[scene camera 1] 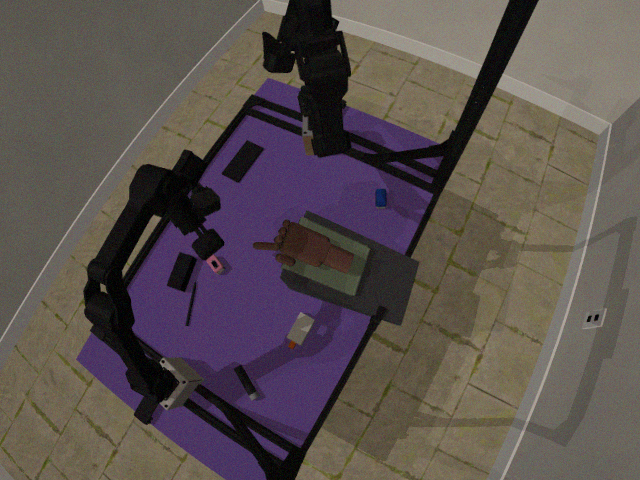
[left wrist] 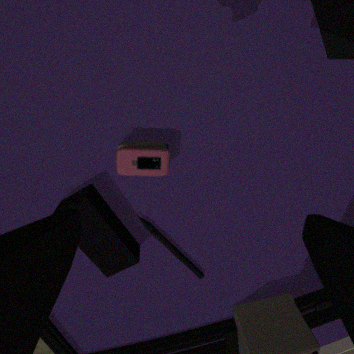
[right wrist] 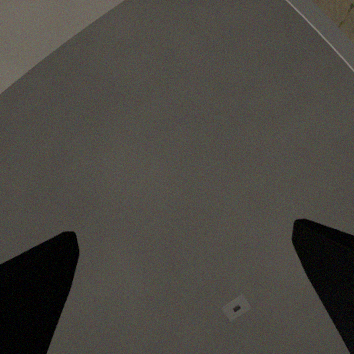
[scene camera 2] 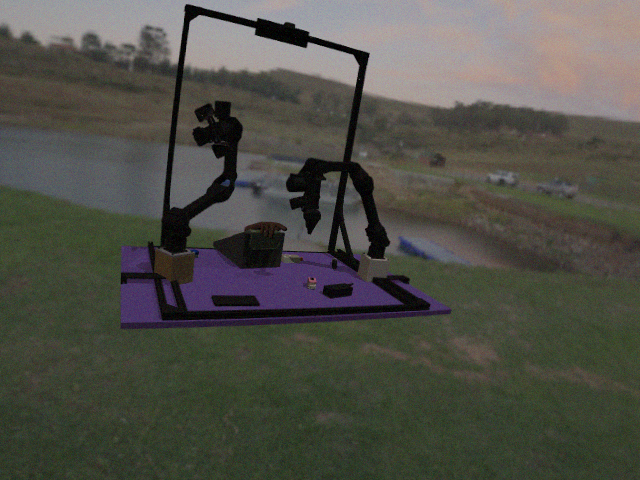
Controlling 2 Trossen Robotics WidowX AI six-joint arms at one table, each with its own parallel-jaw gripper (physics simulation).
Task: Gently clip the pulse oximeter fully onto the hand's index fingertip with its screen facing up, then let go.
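Seen in the pictures: left gripper, fingertip midpoint: (left wrist: 194, 223) (scene camera 2: 308, 230); right gripper, fingertip midpoint: (scene camera 1: 269, 12) (right wrist: 186, 236) (scene camera 2: 207, 133); left arm's base, origin of the base link: (scene camera 1: 164, 383) (scene camera 2: 375, 256); right arm's base, origin of the base link: (scene camera 2: 175, 250).
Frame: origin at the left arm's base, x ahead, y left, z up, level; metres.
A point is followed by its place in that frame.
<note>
A pink pulse oximeter (scene camera 1: 214, 264) @[x 0.331, y 0.132, z -0.072 m] (scene camera 2: 311, 282) @[x 0.345, y 0.164, z -0.077 m] (left wrist: 143, 161) @[x 0.335, y 0.136, z -0.073 m] lies on the purple table, apart from the hand, with its dark screen facing up. A brown hand (scene camera 1: 305, 242) @[x 0.512, y -0.096, z 0.086 m] (scene camera 2: 266, 226) @[x 0.509, y -0.026, z 0.088 m] rests palm-down on the green pad of a grey wedge (scene camera 1: 387, 279) @[x 0.582, y -0.302, z -0.050 m] (scene camera 2: 237, 250) @[x 0.606, y -0.087, z -0.041 m]. Its index finger (scene camera 1: 264, 245) sticks out to the left in scene camera 1; nothing is on it. My left gripper (scene camera 1: 207, 244) @[x 0.371, y 0.105, z 0.114 m] (scene camera 2: 311, 222) @[x 0.371, y 0.105, z 0.114 m] (left wrist: 194, 223) @[x 0.371, y 0.105, z 0.114 m] is open and empty, pointing down well above the oximeter. My right gripper (right wrist: 186, 236) @[x 0.797, y 0.169, z 0.428 m] is open and empty, held high above its own base, facing a wall.
A black box (scene camera 1: 181, 271) @[x 0.251, y 0.205, z -0.072 m] (scene camera 2: 338, 290) @[x 0.261, y 0.242, z -0.075 m] (left wrist: 107, 240) @[x 0.245, y 0.199, z -0.071 m] and a thin dark pen (scene camera 1: 191, 304) @[x 0.193, y 0.123, z -0.098 m] (left wrist: 172, 247) @[x 0.198, y 0.126, z -0.097 m] lie near the oximeter. A flat black slab (scene camera 1: 242, 161) @[x 0.653, y 0.309, z -0.098 m] (scene camera 2: 235, 300) @[x 0.658, y 0.319, z -0.097 m], a blue item (scene camera 1: 381, 197) @[x 0.788, y -0.150, z -0.072 m], a white box (scene camera 1: 301, 328) @[x 0.341, y -0.188, z -0.077 m] and a dark cylinder (scene camera 1: 245, 381) @[x 0.130, y -0.153, z -0.080 m] lie around the hand.
</note>
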